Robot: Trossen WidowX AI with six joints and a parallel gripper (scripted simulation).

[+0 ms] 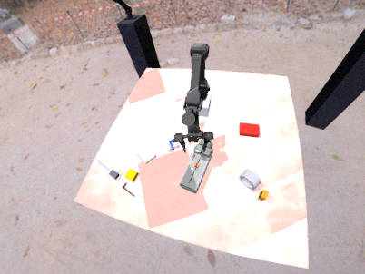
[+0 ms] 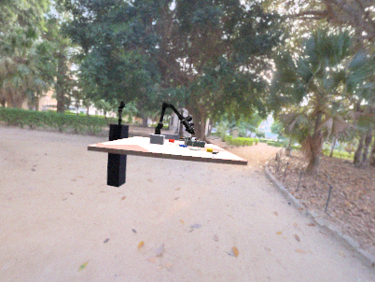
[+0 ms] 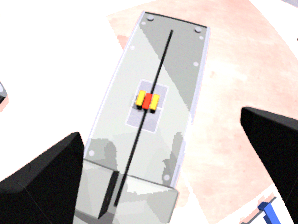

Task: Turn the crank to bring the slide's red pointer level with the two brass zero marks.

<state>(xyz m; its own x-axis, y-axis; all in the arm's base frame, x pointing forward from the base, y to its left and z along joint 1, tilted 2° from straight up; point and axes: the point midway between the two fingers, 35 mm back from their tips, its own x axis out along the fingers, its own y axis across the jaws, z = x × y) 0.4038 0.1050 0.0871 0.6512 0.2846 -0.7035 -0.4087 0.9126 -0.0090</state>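
Now: the crank handle 150 mm behind my gripper tip, 70 mm below it and 10 mm to the right of it. From my gripper tip the other things lie so: yellow block 330 mm to the right, 210 mm ahead, 140 mm below; white tile 320 mm to the right, 140 mm below, 60 mm ahead; red pointer 70 mm below, 30 mm ahead, 20 mm to the left.
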